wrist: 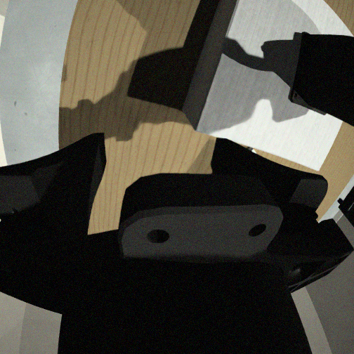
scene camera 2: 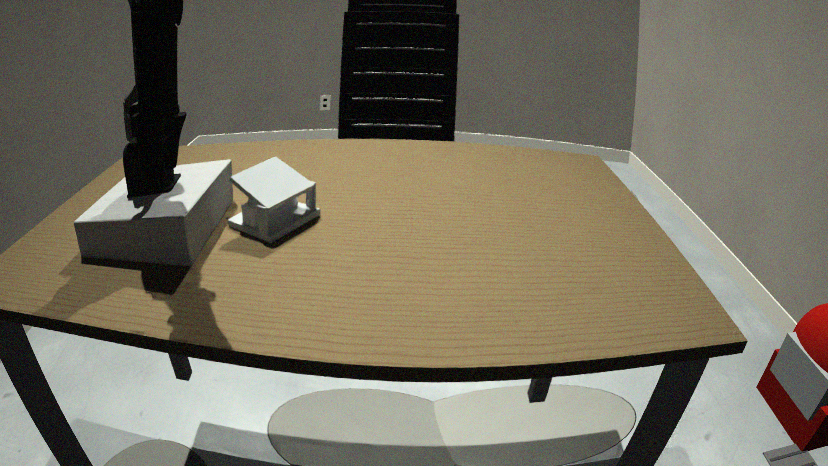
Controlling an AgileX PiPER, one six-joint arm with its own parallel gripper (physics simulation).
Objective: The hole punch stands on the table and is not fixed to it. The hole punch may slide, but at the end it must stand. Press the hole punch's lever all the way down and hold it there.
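The white hole punch [scene camera 2: 267, 218] stands upright on the table [scene camera 2: 463, 248], right of the white box, in the scene view. Its lever [scene camera 2: 274, 181], a broad flat white plate, is raised and slants above the base, with a gap under it. In the wrist view, a tiny bright patch at the right finger's edge may be part of the punch; the finger hides the rest. My gripper [wrist: 159, 148] is open, its two black fingers wide apart with nothing between them. It hangs above the table, away from the lever, and does not show in the scene view.
A white box [scene camera 2: 136, 240] [wrist: 280, 135] stands close left of the punch, with the black arm [scene camera 2: 156, 86] rising from it. The arm's shadow falls across the box and table. A dark slatted panel [scene camera 2: 399, 63] stands behind the table; a red object [scene camera 2: 779, 387] is at the far right.
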